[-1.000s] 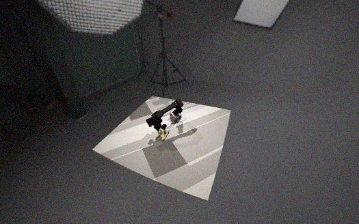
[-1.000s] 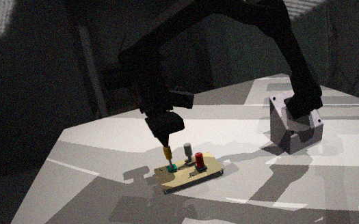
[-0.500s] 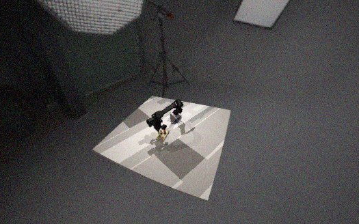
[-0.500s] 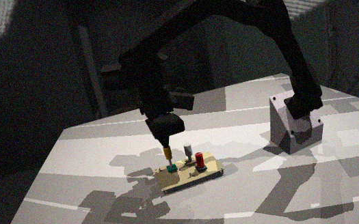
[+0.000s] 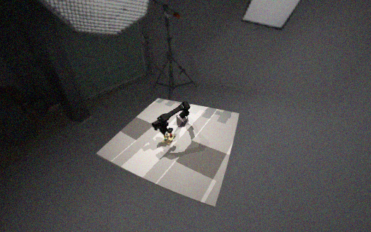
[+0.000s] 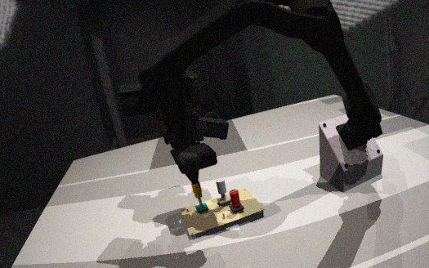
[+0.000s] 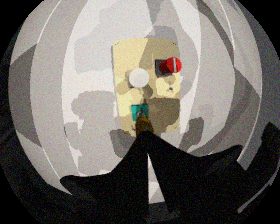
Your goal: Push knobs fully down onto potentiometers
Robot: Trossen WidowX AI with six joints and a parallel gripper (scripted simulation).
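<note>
Now: the yellow knob 1 cm below my gripper tip. The rest, counted from my gripper tip: red knob 7 cm behind, 4 cm to the left, 4 cm below.
</note>
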